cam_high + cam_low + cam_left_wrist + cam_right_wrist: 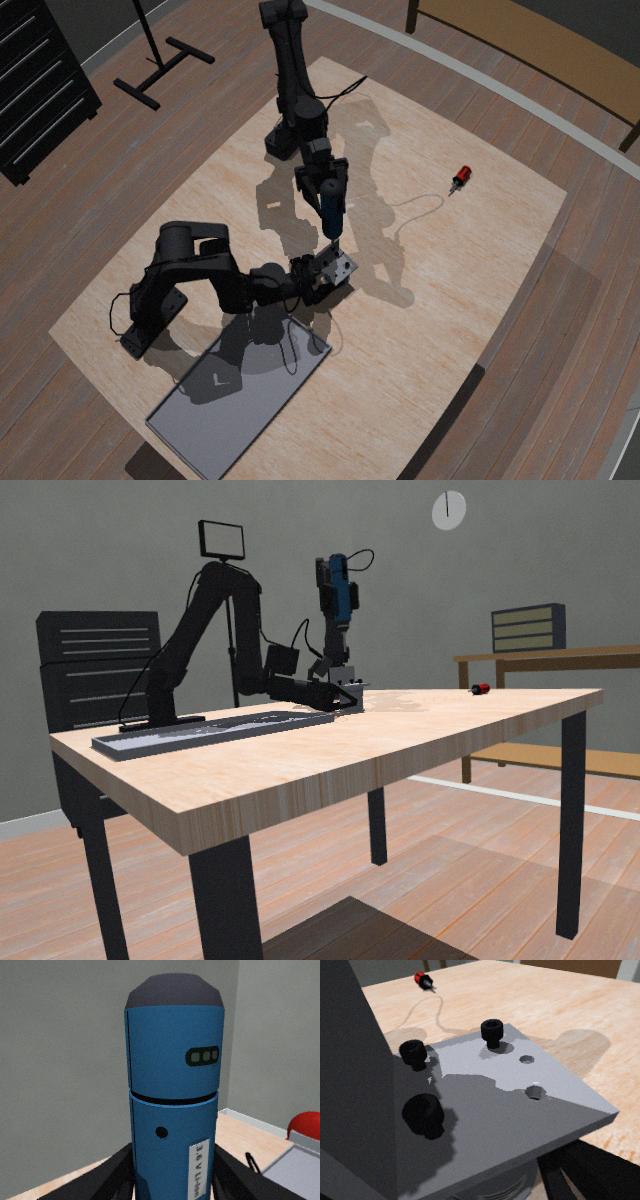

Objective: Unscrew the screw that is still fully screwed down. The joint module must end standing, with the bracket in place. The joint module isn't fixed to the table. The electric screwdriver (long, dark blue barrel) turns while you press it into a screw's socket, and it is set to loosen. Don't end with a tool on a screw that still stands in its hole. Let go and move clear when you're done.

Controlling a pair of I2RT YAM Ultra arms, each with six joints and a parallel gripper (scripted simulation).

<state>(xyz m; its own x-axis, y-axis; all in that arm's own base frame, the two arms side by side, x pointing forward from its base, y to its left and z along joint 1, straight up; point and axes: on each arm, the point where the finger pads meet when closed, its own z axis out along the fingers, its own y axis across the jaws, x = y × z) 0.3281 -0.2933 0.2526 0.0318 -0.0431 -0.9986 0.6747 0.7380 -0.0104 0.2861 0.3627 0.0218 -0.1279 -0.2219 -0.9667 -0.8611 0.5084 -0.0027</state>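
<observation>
Right now the grey bracket is 50 mm above my right hand. Also, from my right hand: shallow grey tray 50 mm behind, 350 mm to the right, 20 mm below; small red-handled screwdriver 150 mm ahead, 410 mm to the left, 10 mm below.
</observation>
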